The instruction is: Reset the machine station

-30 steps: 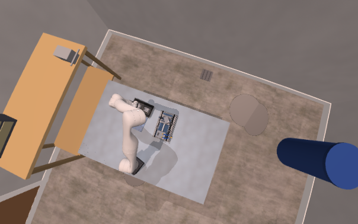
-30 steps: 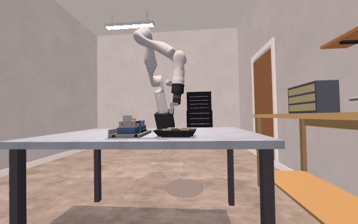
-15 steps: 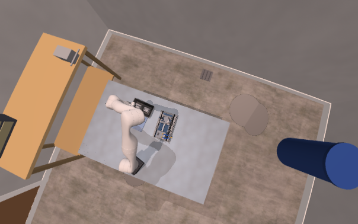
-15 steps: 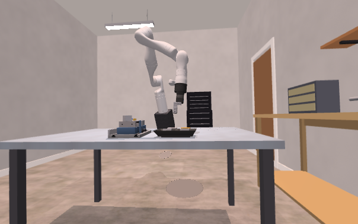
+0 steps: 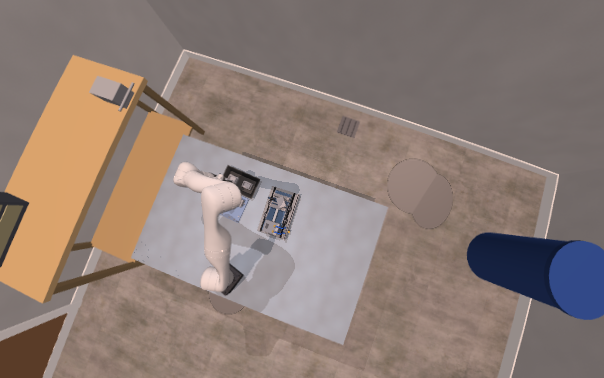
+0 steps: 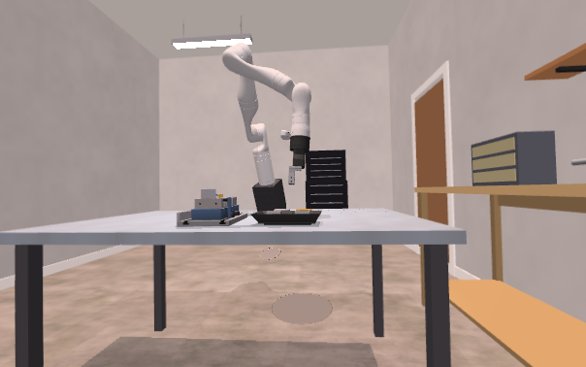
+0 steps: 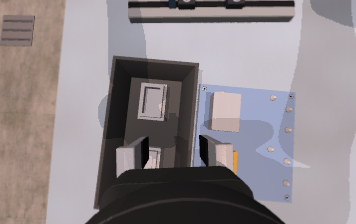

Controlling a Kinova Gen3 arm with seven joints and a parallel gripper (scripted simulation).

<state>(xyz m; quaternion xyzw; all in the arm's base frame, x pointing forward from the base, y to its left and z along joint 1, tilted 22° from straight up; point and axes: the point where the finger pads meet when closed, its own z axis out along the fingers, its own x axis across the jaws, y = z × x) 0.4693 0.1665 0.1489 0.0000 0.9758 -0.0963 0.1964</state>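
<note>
Right now my hand is 14 cm above the yellow brass blank, 7 cm past it and 5 cm to the right of it. Also, from my hand: vise: 31 cm to the right, 12 cm below, 8 cm behind.
</note>
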